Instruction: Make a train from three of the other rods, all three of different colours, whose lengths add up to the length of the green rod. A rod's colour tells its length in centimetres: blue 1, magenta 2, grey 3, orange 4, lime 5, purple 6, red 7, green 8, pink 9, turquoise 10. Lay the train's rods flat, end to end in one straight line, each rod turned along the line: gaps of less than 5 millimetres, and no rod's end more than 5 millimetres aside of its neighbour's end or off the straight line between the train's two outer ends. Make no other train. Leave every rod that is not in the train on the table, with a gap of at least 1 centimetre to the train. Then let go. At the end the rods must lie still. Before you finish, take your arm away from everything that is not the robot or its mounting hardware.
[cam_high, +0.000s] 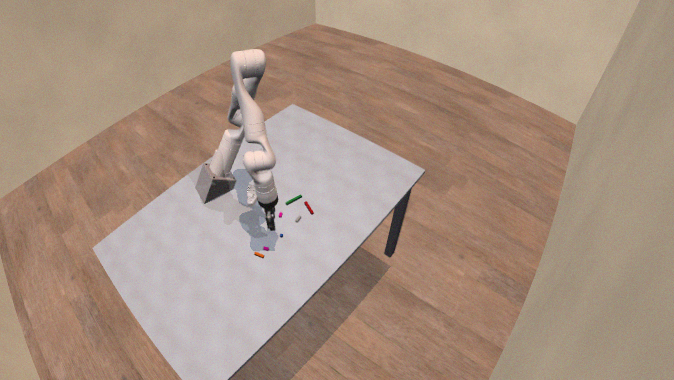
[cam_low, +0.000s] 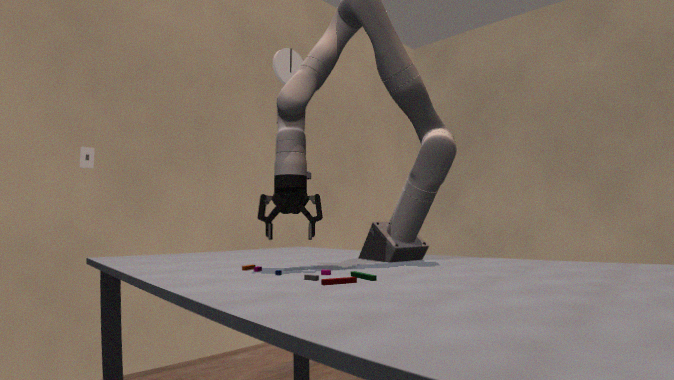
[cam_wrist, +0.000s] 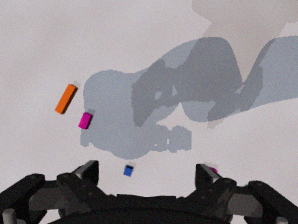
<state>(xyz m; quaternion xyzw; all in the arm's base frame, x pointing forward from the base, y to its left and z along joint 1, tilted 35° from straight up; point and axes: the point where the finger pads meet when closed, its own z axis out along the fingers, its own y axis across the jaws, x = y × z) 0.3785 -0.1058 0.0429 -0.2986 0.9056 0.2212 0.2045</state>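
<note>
Right now the blue rod is 8 cm below my hand and 4 cm ahead of it. From my hand the other things lie so: grey rod (10 cm to the left, 8 cm below, 4 cm ahead); then green rod (18 cm to the left, 8 cm below, 4 cm behind); then orange rod (13 cm to the right, 8 cm below, 2 cm ahead).
</note>
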